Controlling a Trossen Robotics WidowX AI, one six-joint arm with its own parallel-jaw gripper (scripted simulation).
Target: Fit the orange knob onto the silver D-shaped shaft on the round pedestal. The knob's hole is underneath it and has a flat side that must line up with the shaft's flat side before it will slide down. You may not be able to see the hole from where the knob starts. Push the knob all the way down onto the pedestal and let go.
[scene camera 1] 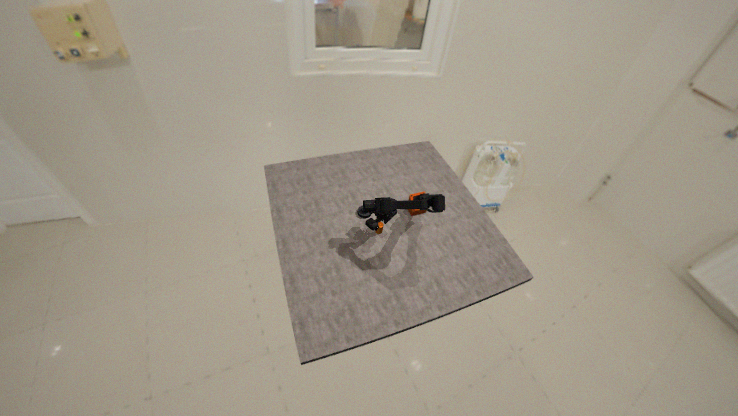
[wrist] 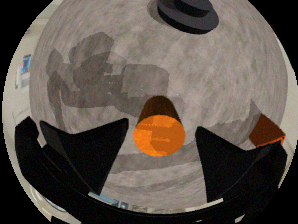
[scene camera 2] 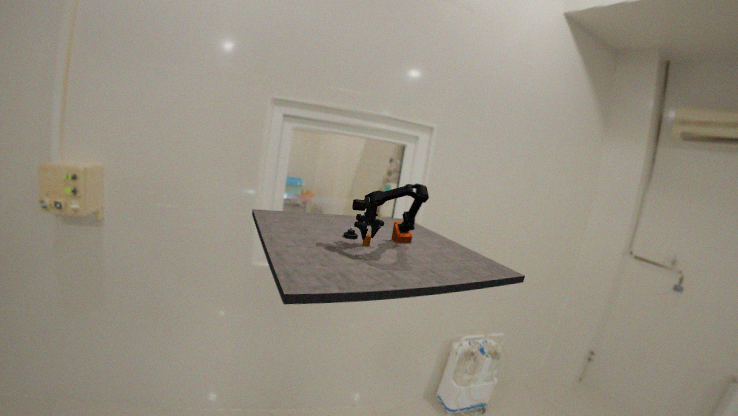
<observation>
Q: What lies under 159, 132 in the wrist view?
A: An orange knob.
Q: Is the gripper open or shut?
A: Open.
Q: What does the gripper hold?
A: Nothing.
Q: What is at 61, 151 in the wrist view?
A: The gripper.
</observation>
